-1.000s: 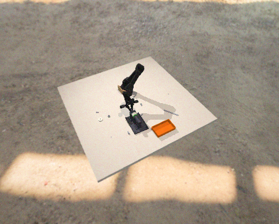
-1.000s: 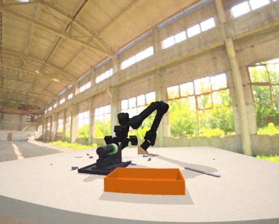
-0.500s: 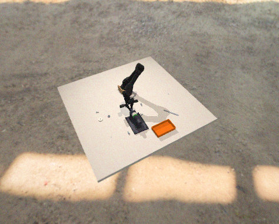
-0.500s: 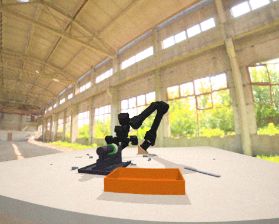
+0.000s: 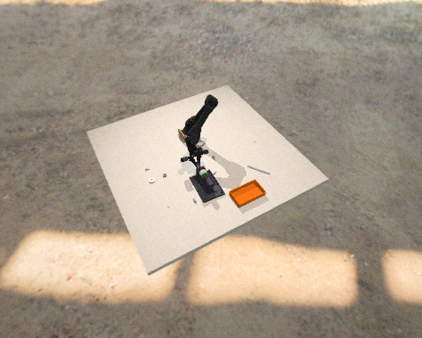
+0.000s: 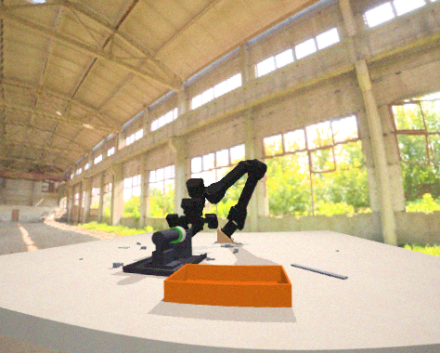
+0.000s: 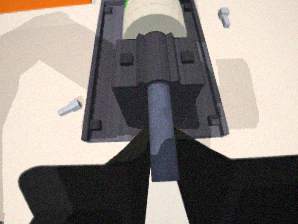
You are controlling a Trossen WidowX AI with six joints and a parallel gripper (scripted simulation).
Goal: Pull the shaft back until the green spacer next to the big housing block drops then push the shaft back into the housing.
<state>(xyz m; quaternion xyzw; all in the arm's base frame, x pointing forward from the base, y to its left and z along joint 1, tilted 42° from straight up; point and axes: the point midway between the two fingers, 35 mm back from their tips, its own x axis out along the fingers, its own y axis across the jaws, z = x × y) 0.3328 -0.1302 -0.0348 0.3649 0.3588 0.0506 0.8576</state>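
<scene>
Now: the grey shaft 40 mm ahead of my gripper tip, 20 mm above it and 10 mm to the right of it. The rest, counted from my gripper tip: white spacer 70 mm ahead, 20 mm above, 10 mm to the right; then green spacer 90 mm ahead, 20 mm to the right, 20 mm above; then orange tray 330 mm ahead, 150 mm to the left, 50 mm below.
</scene>
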